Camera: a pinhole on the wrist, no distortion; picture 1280 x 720 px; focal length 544.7 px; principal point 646.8 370.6 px. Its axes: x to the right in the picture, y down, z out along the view. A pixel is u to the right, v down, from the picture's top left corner.
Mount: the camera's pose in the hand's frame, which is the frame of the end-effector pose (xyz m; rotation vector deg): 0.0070 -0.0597 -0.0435 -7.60 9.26 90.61
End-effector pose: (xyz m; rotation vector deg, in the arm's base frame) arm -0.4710 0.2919 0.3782 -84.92 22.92 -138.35
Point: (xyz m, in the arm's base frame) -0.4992 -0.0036 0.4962
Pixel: outside the picture
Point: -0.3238 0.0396 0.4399
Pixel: 1113 224
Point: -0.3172 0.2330 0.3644
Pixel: 914 546
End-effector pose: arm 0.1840 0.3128 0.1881 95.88 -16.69 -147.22
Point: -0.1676 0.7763 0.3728
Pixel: 95 520
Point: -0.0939 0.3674 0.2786
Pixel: 605 354
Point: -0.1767 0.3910 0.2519
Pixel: 561 286
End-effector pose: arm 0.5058 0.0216 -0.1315 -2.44 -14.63 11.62
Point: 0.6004 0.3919 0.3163
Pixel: 935 95
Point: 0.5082 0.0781 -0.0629
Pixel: 1015 273
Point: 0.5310 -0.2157 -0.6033
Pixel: behind the camera
